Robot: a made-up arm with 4 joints.
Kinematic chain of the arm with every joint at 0, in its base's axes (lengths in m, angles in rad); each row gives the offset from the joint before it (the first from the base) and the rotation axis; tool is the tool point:
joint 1: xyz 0 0 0.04 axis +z
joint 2: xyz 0.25 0 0.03 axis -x
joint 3: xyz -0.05 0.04 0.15 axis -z
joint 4: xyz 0.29 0 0.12 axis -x
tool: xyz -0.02 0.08 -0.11
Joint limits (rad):
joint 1: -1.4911..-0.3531
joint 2: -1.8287..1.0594
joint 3: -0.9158..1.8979
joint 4: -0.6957..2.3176
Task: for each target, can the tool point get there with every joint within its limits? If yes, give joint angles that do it. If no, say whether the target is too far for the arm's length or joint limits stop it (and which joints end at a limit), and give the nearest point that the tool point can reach.
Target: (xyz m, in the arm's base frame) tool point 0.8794 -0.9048 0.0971
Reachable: no: too far | nearest point 0.4042 -0.4159 0.0965 | short by 0.682 m
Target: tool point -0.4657 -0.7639 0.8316
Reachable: no: too far | nearest point -0.1512 -0.4852 0.3447 | short by 0.643 m
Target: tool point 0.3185 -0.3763 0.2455
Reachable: yes | joints -0.6450 -1.0875 -0.5825 1.4596
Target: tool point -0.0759 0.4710 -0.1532
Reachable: no: joint limits stop it (at a limit: joint 1, joint 2, joint 3) | nearest point -0.1775 -0.0045 -0.1567 | short by 0.486 m
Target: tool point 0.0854 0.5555 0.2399
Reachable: no: joint limits stop it (at a limit: joint 1, joint 3, joint 4) | nearest point 0.3793 0.2776 0.1908 | short by 0.407 m
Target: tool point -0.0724 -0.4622 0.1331
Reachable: yes | joints -1.3110 -0.5827 0.3488 1.2134
